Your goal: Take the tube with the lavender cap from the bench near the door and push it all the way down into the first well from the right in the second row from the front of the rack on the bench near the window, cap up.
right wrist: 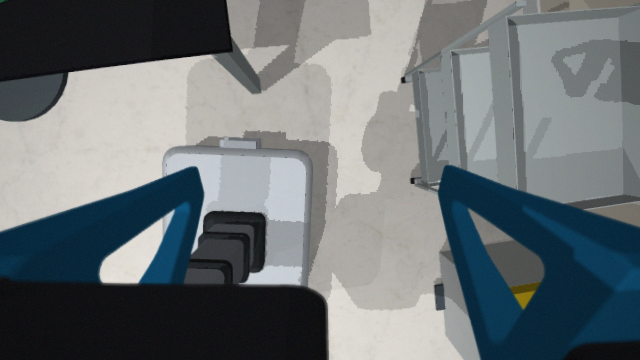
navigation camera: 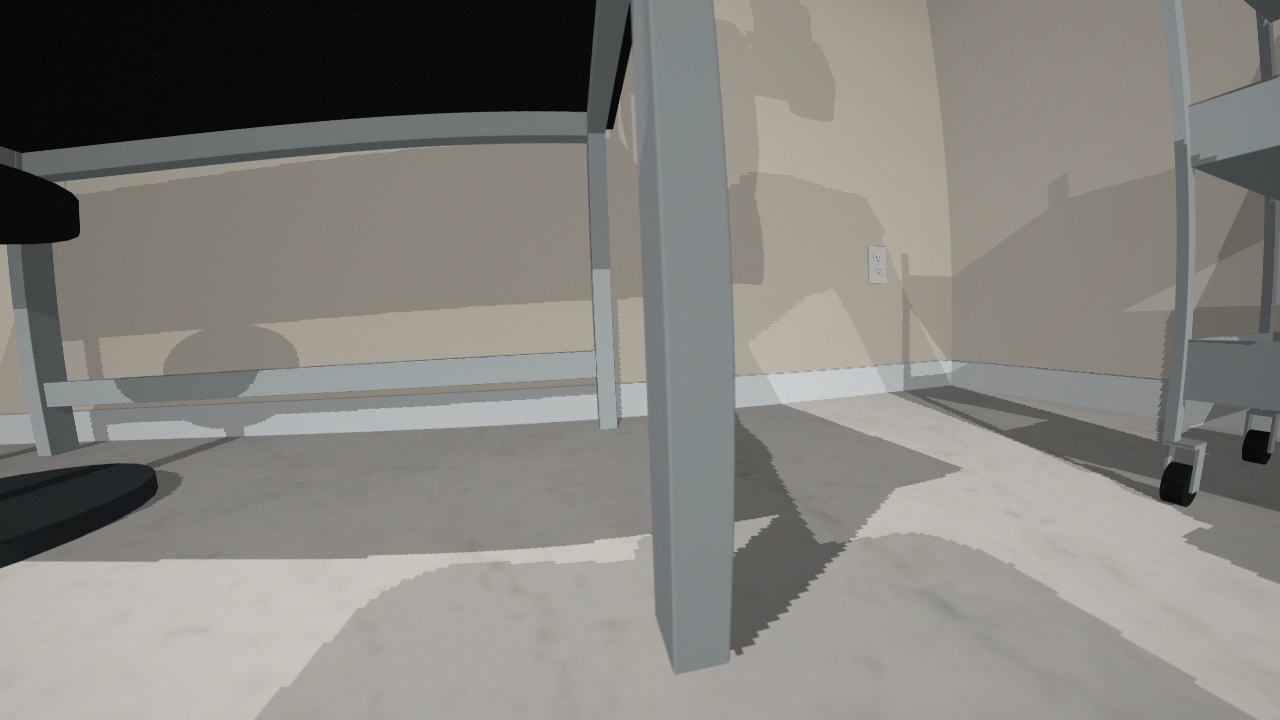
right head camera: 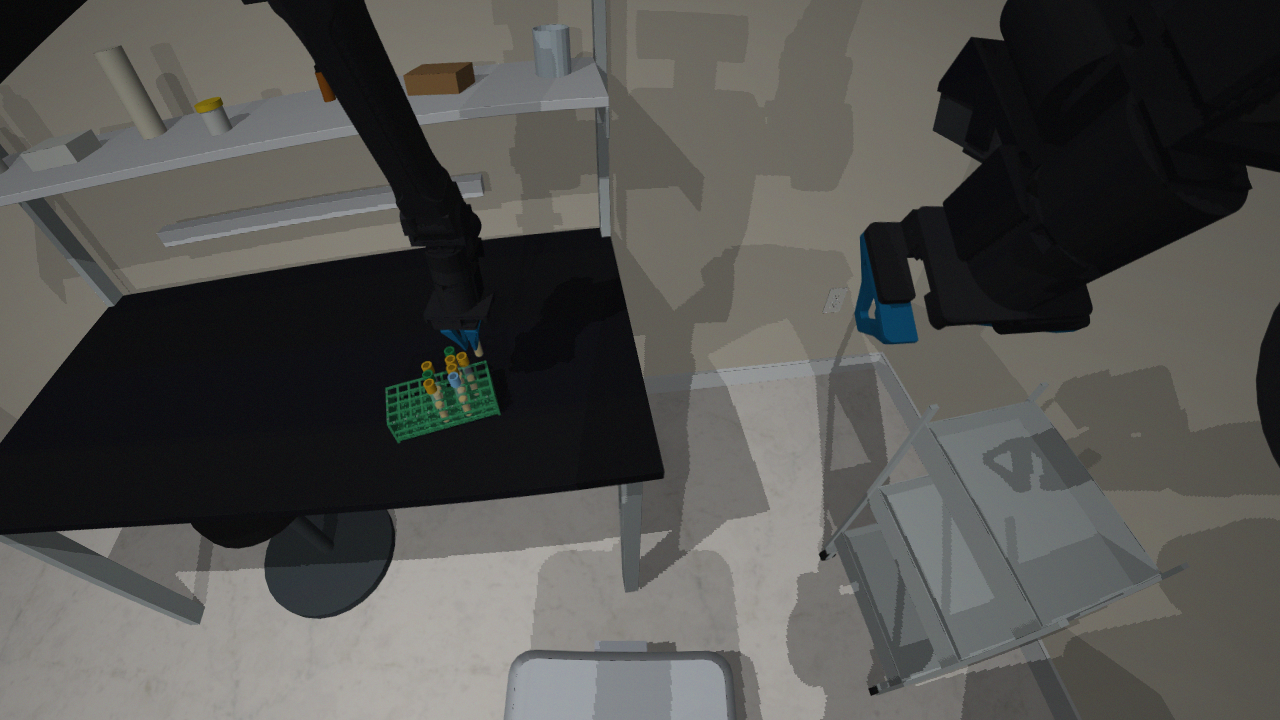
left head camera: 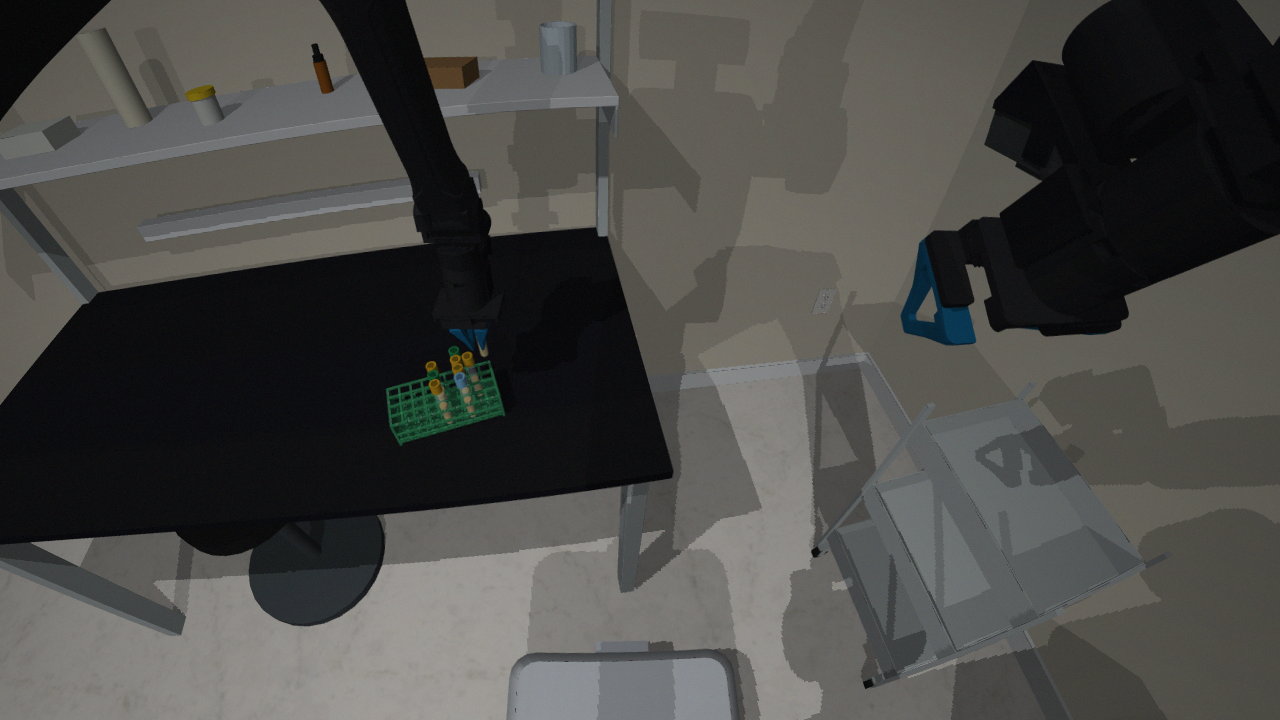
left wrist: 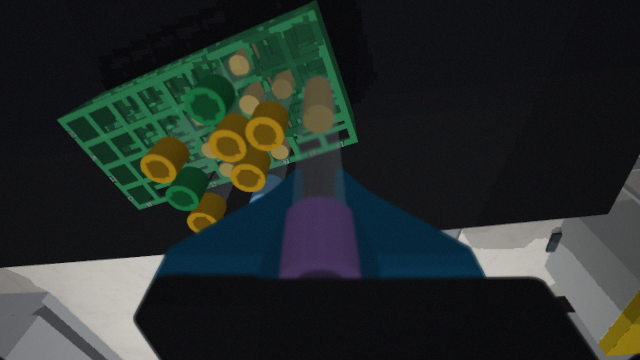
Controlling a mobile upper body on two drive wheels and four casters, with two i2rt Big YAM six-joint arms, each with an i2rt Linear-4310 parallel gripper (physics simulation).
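Places are measured from the left arm's base along level axes (x ahead, y left, z up), in metres.
Where they show: left gripper, fingertip midpoint: (right head camera: 471,348) (left head camera: 478,347) (left wrist: 319,181); right gripper, fingertip midpoint: (right wrist: 321,179) (right head camera: 918,318) (left head camera: 956,320).
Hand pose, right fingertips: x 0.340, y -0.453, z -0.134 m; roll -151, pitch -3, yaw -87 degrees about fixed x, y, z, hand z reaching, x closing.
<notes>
Things, the pixels of their centre, and the offset from my right fingertips. "spot": a spot on its surface instead. Level surfaces: height alone.
- green rack at a spot on its surface: (left wrist: 330,57) spot: dx +0.354, dy +0.468, dz -0.461 m
- black bench at its surface level: dz -0.514 m
- wall shelf at its surface level: dz -0.057 m
- stool base at the middle of its body: (left head camera: 316,553) (right head camera: 329,548) (right wrist: 11,64) dx +0.279, dy +1.199, dz -1.261 m
My left gripper (left head camera: 474,340) (right head camera: 465,338) (left wrist: 319,181) is shut on the lavender-capped tube, whose cap (left wrist: 320,235) is nearest the left wrist camera and whose tan lower end (left head camera: 484,351) (right head camera: 478,351) (left wrist: 318,120) points down. In the left wrist view this end appears over the right end of the green rack (left wrist: 330,57); in the head views it appears at the rack's back right corner. I cannot tell which well it is over. Yellow-, green- and light-blue-capped tubes stand in the rack. My right gripper (right wrist: 321,179) is open and empty, away from the bench.
The rack stands on the black bench (left head camera: 268,447) (right head camera: 268,447). A wall shelf (left head camera: 259,114) with bottles and boxes is above its back. A stool base (left head camera: 313,573) is under the bench. A grey cart (left head camera: 1020,573) (right wrist: 505,100) stands to the right.
</notes>
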